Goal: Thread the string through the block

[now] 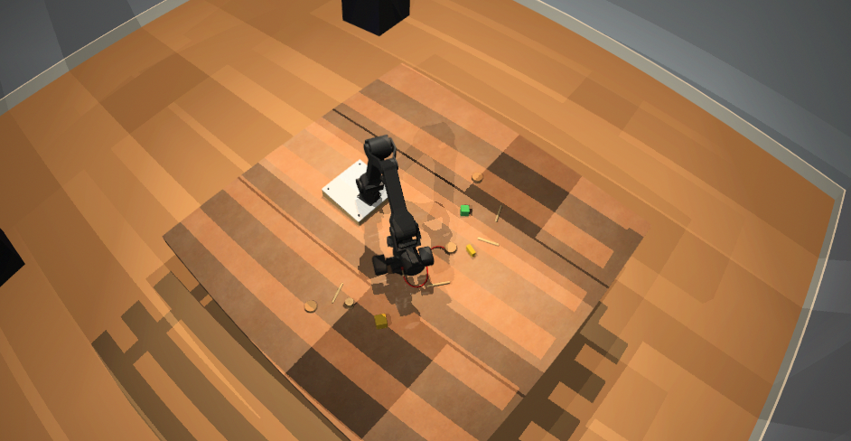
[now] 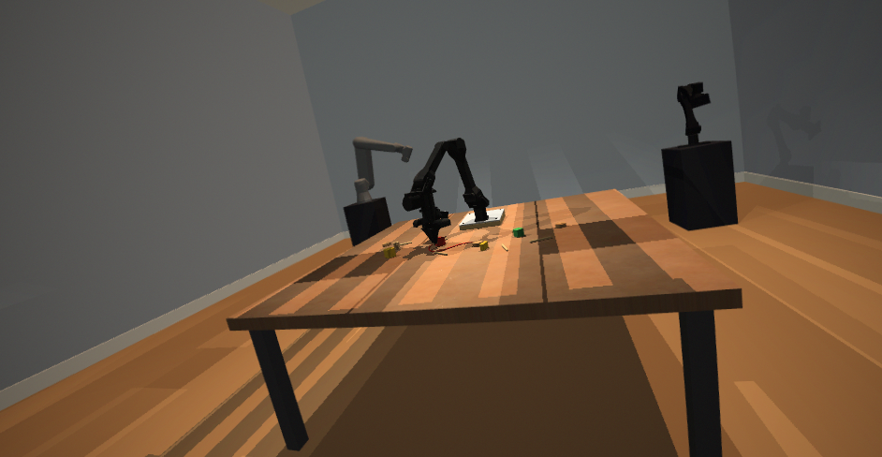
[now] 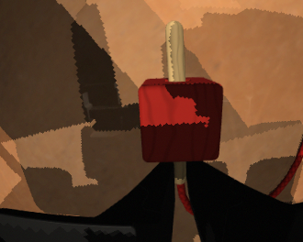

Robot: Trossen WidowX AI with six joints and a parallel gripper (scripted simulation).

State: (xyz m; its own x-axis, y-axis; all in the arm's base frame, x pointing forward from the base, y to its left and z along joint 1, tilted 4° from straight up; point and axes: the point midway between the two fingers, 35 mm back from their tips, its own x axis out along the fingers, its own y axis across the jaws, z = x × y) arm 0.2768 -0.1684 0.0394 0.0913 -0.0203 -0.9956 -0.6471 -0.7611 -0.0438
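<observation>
Now: the thin wooden stick 1 cm behind my gripper tip and 1 cm to the left of it. Also, from my gripper tip: green cube 2 cm ahead, 33 cm to the left; then round wooden button 6 cm ahead, 18 cm to the left, 1 cm below; then red block 2 cm behind, 2 cm to the left.
</observation>
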